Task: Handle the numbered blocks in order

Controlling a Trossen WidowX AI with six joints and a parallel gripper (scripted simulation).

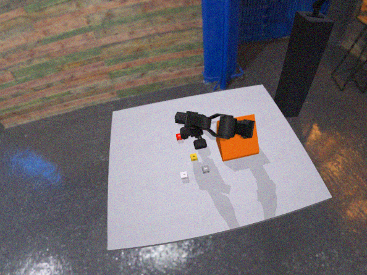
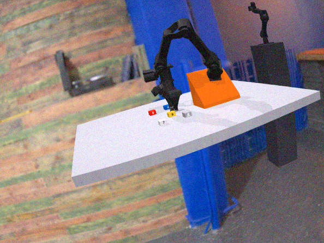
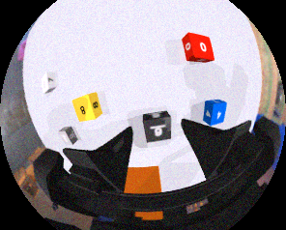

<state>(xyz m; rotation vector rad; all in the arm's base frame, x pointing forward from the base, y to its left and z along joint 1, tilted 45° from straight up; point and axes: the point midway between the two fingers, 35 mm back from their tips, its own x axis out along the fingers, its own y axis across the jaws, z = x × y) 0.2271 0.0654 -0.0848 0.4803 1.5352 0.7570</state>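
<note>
Right now the black block is right at my gripper tip. From my gripper tip the other things lie so: blue block 90 mm to the right, 20 mm ahead; then red block 100 mm ahead, 50 mm to the right; then yellow block 90 mm to the left, 30 mm ahead.
</note>
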